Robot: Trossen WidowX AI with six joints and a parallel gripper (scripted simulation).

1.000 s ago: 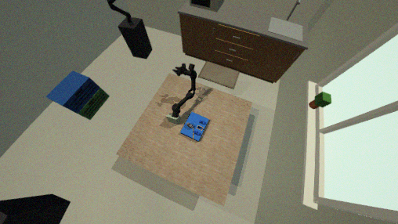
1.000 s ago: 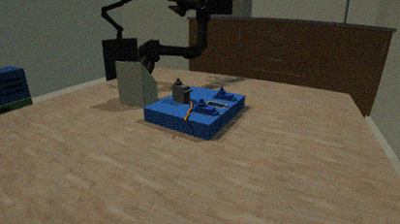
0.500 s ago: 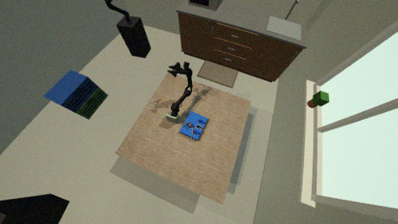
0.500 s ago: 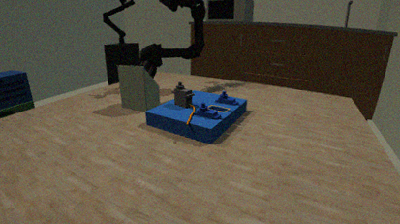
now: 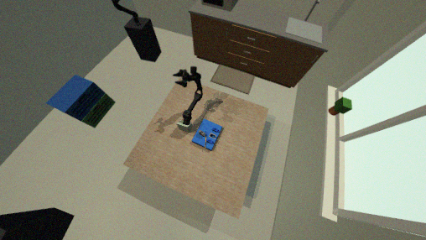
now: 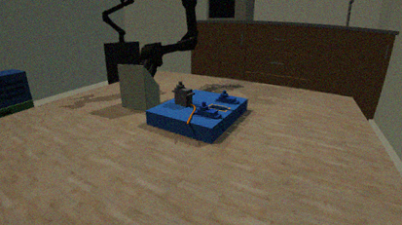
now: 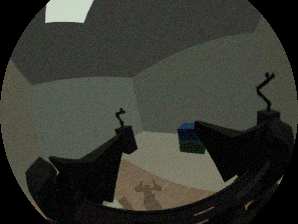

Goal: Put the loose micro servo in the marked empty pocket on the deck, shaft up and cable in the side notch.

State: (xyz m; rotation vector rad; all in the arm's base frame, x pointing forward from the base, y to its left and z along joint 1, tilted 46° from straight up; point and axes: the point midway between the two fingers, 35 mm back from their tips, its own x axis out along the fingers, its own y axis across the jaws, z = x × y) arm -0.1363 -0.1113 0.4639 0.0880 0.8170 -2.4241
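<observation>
My gripper tip is 34 cm short of the blue deck, 26 cm to the left of it and 52 cm above it.
</observation>
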